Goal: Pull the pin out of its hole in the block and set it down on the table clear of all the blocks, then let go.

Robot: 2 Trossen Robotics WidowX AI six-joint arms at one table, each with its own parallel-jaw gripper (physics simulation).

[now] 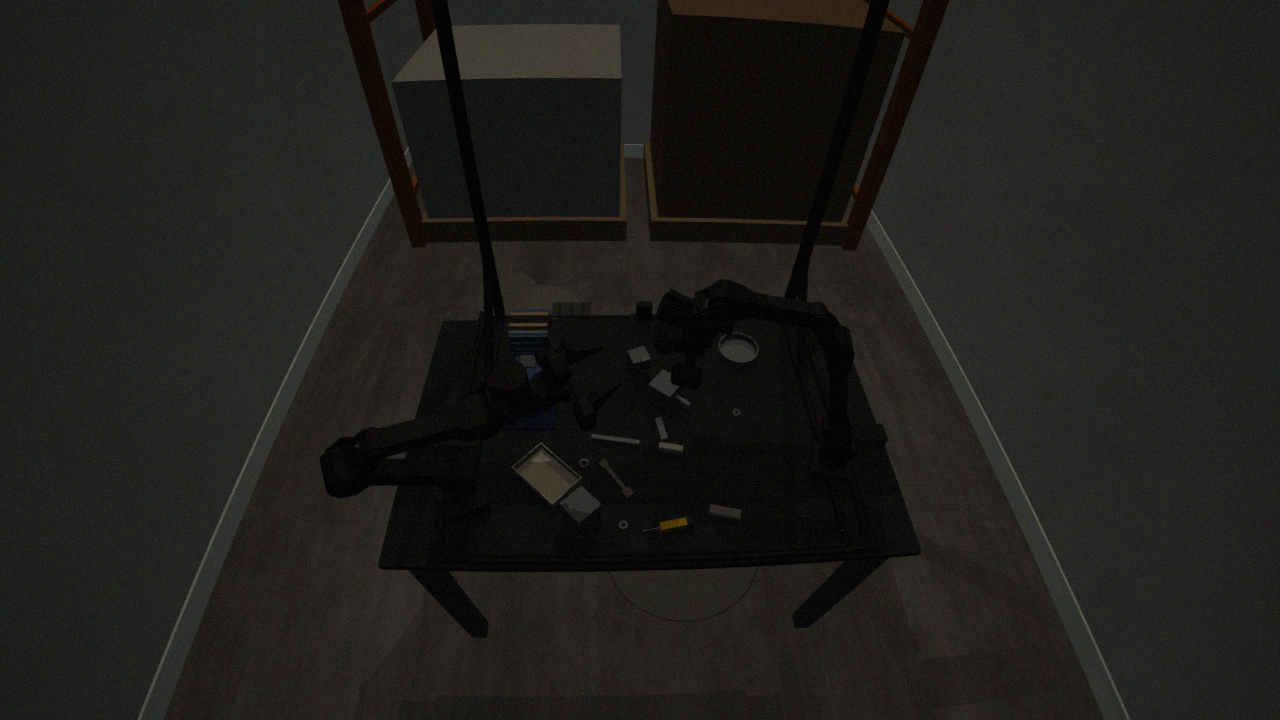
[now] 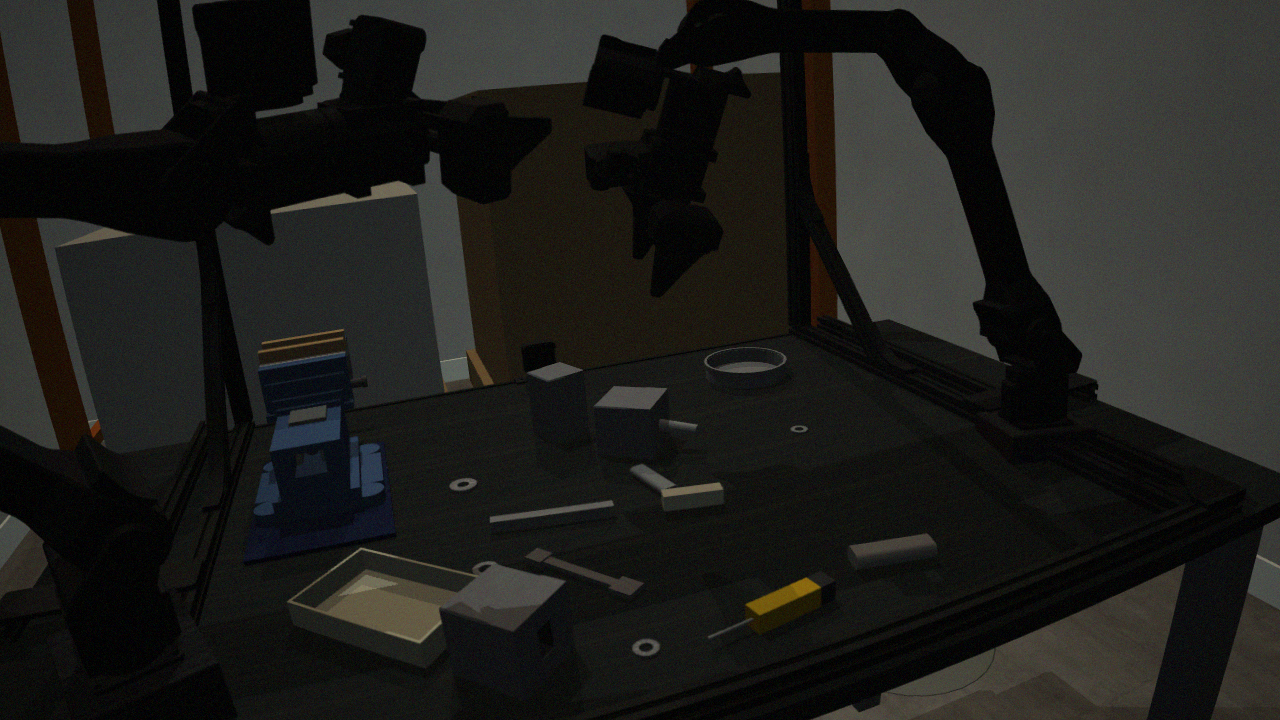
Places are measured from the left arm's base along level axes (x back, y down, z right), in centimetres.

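Where they show: left gripper, between the fingertips: (image 1: 676, 361) (image 2: 646, 276); right gripper, between the fingertips: (image 1: 612, 364) (image 2: 515, 117); left arm's base, origin of its link: (image 1: 832, 459) (image 2: 1035, 419); right arm's base, origin of its link: (image 1: 459, 491) (image 2: 128, 650).
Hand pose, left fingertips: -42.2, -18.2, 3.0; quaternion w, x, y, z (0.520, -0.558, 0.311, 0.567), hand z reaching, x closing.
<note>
Each offset is from my left fingertips to the top centre of the thing, as dx, dy, dz. "pt": to the spot under its first point.
The pin {+1.6, +17.2, +3.6} (image 1: 682, 401) (image 2: 682, 426) is a short grey rod that sticks out sideways from the right side of a grey block {-2.6, +14.8, +5.1} (image 1: 664, 383) (image 2: 631, 424). A taller grey block {-11.6, +12.8, +10.5} (image 1: 638, 354) (image 2: 556, 402) stands behind it to the left. Another grey block {-11.8, +14.8, -33.4} (image 1: 580, 504) (image 2: 505, 617), with a dark opening in its side, stands at the front left. My left gripper (image 1: 687, 373) (image 2: 648, 274) is open and empty, pointing down above the table behind the pin's block, apart from the pin. My right gripper (image 1: 610, 368) (image 2: 528, 152) is open and empty, high at the left.
A cream tray {-22.9, +18.5, -26.6} (image 1: 546, 474) (image 2: 358, 631) touches or nearly touches the front-left block. A blue model {pt -37.5, +15.6, -4.6} (image 2: 308, 456) is at the left, a round dish {+13.4, +18.5, +27.1} (image 1: 738, 348) (image 2: 744, 368) behind right. A grey bar {-10.7, +19.7, -12.1} (image 2: 552, 514), a wrench-like piece {-7.3, +20.1, -22.0} (image 2: 583, 573) and a yellow screwdriver {+7.5, +19.0, -30.3} (image 2: 783, 605) lie in front.
</note>
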